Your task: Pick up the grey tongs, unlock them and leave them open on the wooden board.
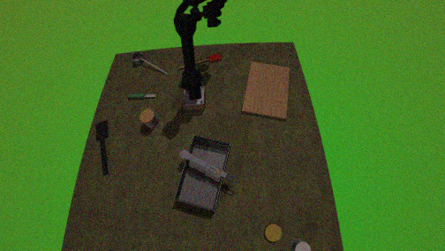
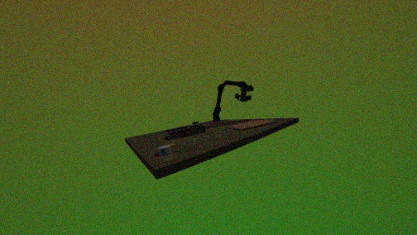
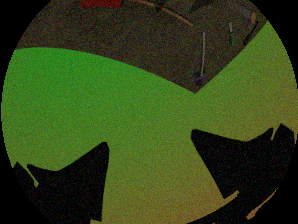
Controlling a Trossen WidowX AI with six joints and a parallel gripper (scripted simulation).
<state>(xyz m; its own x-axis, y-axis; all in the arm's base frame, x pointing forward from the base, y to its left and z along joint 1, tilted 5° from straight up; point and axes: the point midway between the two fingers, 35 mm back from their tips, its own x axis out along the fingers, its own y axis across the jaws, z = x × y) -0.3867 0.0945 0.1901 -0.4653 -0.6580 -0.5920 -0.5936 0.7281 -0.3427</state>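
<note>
My gripper tip is 81 cm short of the roasting tin, 3 cm to the left of it and 19 cm above it. Also, from my gripper tip: wooden board (38 cm ahead, 35 cm to the left, 22 cm below); green-handled tool (34 cm ahead, 38 cm to the right, 22 cm below); red-handled tool (12 cm ahead, 22 cm below).
</note>
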